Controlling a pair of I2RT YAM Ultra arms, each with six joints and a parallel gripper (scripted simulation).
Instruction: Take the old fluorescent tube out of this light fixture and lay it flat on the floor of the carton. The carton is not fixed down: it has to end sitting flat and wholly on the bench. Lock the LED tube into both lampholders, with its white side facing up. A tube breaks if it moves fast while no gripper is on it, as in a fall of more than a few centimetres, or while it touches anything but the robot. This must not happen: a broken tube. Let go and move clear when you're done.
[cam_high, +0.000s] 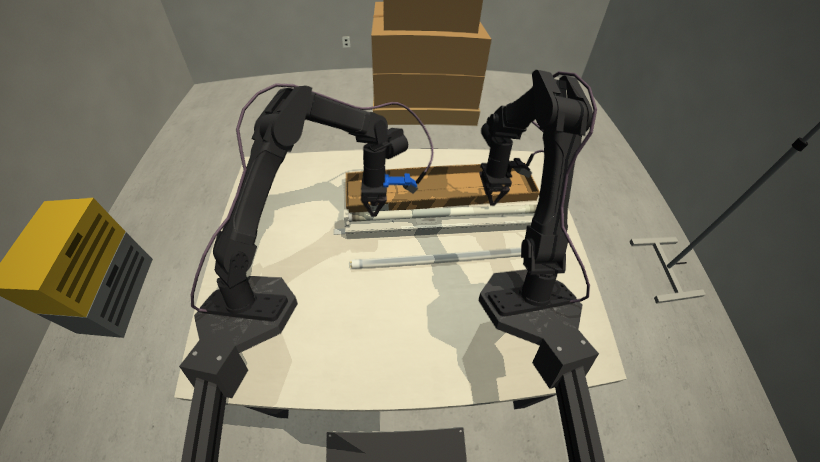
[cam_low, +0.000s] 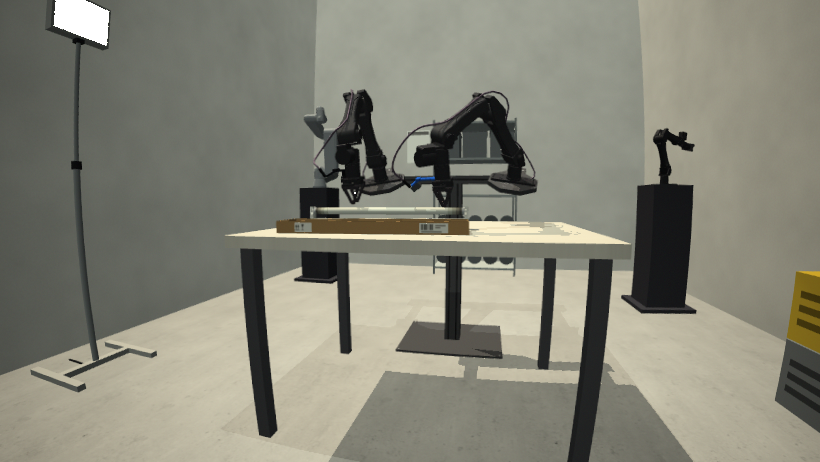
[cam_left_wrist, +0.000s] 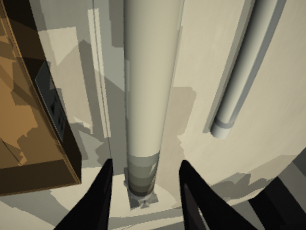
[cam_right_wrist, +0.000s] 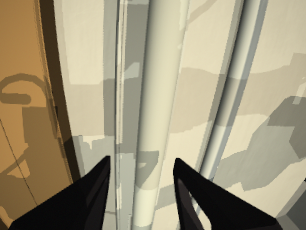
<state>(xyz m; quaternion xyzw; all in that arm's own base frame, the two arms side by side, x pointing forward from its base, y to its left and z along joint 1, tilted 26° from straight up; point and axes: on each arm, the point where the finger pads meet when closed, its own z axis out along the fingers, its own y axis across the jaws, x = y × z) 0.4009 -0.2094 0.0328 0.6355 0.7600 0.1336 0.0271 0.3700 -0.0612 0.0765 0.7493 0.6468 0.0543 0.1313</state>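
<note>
My right hand is 20 mm past the white light fixture, 120 mm to the right of it and 50 mm above it. Also, from my right hand: old fluorescent tube: 20 mm behind, 120 mm to the left, 40 mm below; then LED tube: 140 mm behind, 110 mm to the left, 90 mm below; then brown carton: 130 mm ahead, 120 mm to the left, 80 mm below.
</note>
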